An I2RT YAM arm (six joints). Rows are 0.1 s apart.
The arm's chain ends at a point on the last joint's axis. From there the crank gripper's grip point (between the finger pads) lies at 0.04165 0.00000 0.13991 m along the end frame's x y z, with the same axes.
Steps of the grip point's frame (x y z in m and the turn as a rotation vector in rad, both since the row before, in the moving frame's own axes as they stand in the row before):
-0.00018, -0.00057, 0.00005, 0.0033, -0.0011, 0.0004
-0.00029, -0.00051, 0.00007, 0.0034, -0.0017, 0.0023
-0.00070, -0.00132, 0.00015, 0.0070, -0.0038, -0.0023
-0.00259, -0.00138, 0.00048, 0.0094, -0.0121, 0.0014
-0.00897, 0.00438, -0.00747, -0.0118, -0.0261, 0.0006
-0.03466, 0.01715, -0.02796, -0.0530, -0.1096, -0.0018
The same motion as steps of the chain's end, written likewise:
-0.00003, -0.00012, 0.00001, 0.0033, -0.0011, 0.0004
-0.00005, -0.00013, 0.00000, 0.0034, -0.0017, 0.0023
-0.00017, -0.00024, 0.00000, 0.0070, -0.0038, -0.0023
-0.00089, -0.00012, -0.00001, 0.0094, -0.0121, 0.0014
-0.00530, 0.00270, -0.00850, -0.0118, -0.0261, 0.0006
-0.01912, 0.00969, -0.03148, -0.0530, -0.1096, -0.0018

